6 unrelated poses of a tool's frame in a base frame.
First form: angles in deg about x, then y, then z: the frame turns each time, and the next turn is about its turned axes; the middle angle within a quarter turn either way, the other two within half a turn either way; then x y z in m.
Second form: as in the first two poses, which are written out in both.
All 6 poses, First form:
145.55 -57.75 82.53 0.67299 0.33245 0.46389
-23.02 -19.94 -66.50 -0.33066 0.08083 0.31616
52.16 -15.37 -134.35 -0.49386 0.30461 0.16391
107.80 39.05 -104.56 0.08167 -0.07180 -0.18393
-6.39 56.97 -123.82 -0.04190 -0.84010 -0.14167
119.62 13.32 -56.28 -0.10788 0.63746 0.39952
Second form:
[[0.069 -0.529 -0.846 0.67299], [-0.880 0.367 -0.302 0.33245], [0.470 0.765 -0.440 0.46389], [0 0 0 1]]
[[0.375 0.862 -0.341 -0.33066], [-0.791 0.489 0.368 0.08083], [0.484 0.132 0.865 0.31616], [0 0 0 1]]
[[-0.674 0.690 -0.265 -0.49386], [-0.292 -0.579 -0.761 0.30461], [-0.678 -0.436 0.592 0.16391], [0 0 0 1]]
[[-0.195 0.752 0.630 0.08167], [0.145 0.657 -0.739 -0.07180], [-0.970 -0.053 -0.237 -0.18393], [0 0 0 1]]
[[-0.303 0.453 0.838 -0.04190], [-0.774 -0.631 0.061 -0.84010], [0.556 -0.630 0.542 -0.14167], [0 0 0 1]]
[[0.540 0.809 0.230 -0.10788], [0.522 -0.108 -0.846 0.63746], [-0.660 0.577 -0.481 0.39952], [0 0 0 1]]

